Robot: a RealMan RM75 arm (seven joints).
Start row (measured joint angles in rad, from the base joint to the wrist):
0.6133, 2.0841, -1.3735, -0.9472, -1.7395, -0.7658, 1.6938
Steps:
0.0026, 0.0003, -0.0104, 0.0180, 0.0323, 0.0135, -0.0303
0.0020, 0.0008, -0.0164, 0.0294, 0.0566, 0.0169, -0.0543
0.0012, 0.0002, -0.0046, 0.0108, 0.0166, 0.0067, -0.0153
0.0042, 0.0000, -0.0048, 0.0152, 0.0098, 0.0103, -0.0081
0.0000, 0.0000, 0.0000, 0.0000, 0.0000, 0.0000, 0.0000
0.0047, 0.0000, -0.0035, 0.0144, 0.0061, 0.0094, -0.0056
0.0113, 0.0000, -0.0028, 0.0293, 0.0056, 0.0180, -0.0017
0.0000, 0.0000, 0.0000, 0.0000, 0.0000, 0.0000, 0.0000
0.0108, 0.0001, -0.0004, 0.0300, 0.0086, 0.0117, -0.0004
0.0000, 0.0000, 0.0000, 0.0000, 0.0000, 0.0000, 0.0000
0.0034, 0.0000, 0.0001, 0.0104, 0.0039, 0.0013, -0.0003
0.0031, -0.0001, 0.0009, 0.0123, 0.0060, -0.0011, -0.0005
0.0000, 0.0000, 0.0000, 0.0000, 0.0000, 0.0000, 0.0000
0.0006, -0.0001, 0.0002, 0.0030, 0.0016, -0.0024, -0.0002
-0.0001, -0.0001, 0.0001, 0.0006, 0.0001, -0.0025, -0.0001
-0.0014, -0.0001, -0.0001, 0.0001, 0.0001, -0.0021, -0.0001
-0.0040, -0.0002, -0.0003, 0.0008, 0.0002, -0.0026, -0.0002
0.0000, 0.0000, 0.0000, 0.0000, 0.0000, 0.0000, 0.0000
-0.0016, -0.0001, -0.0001, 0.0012, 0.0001, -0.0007, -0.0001
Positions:
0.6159, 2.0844, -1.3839, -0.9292, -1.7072, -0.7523, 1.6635
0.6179, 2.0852, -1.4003, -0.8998, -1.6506, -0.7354, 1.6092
0.6191, 2.0854, -1.4049, -0.8890, -1.6340, -0.7287, 1.5939
0.6233, 2.0854, -1.4097, -0.8738, -1.6242, -0.7184, 1.5858
0.6233, 2.0854, -1.4097, -0.8738, -1.6242, -0.7184, 1.5858
0.6280, 2.0854, -1.4132, -0.8594, -1.6181, -0.7090, 1.5802
0.6393, 2.0854, -1.4160, -0.8301, -1.6125, -0.6910, 1.5785
0.6393, 2.0854, -1.4160, -0.8301, -1.6125, -0.6910, 1.5785
0.6501, 2.0855, -1.4164, -0.8001, -1.6039, -0.6793, 1.5781
0.6501, 2.0855, -1.4164, -0.8001, -1.6039, -0.6793, 1.5781
0.6535, 2.0855, -1.4163, -0.7897, -1.6000, -0.6780, 1.5778
0.6566, 2.0854, -1.4154, -0.7774, -1.5940, -0.6791, 1.5773
0.6566, 2.0854, -1.4154, -0.7774, -1.5940, -0.6791, 1.5773
0.6572, 2.0853, -1.4152, -0.7744, -1.5924, -0.6815, 1.5771
0.6571, 2.0852, -1.4151, -0.7738, -1.5923, -0.6840, 1.5770
0.6557, 2.0851, -1.4152, -0.7737, -1.5922, -0.6861, 1.5769
0.6517, 2.0849, -1.4155, -0.7729, -1.5920, -0.6887, 1.5767
0.6517, 2.0849, -1.4155, -0.7729, -1.5920, -0.6887, 1.5767
0.6501, 2.0848, -1.4156, -0.7717, -1.5919, -0.6894, 1.5766

